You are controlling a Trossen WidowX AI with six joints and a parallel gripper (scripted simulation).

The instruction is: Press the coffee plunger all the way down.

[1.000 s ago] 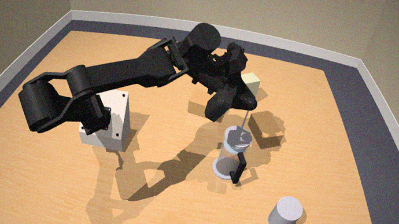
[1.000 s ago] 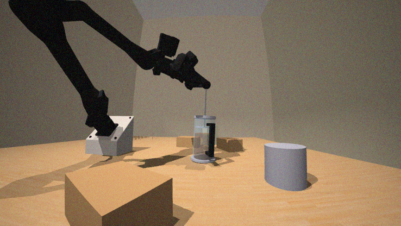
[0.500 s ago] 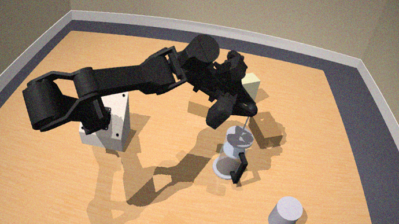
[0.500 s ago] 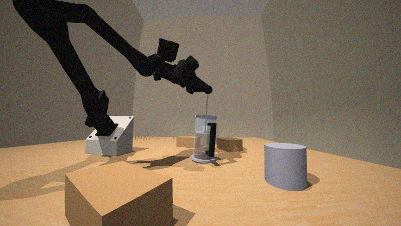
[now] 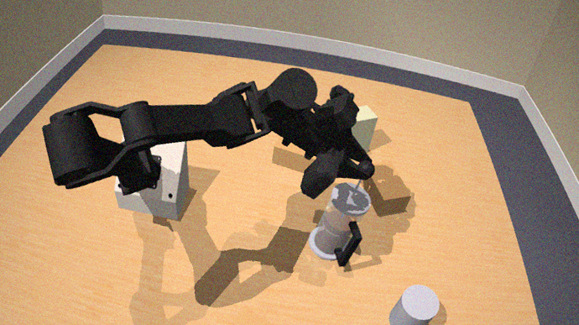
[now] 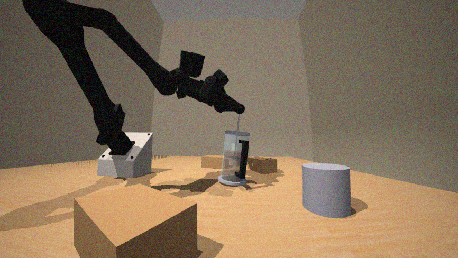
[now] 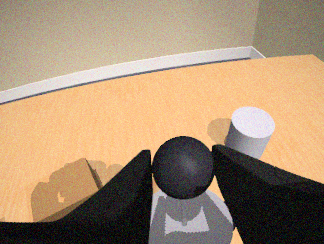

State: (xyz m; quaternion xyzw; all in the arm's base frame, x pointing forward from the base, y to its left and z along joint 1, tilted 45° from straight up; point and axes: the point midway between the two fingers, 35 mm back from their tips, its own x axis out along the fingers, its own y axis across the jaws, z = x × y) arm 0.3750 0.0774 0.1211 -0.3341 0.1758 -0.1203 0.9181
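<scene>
The glass coffee press is 11 cm below my gripper tip, 1 cm to the right of it and 1 cm behind it. Also, from my gripper tip: grey cylinder 18 cm below, 15 cm to the right, 13 cm ahead.
</scene>
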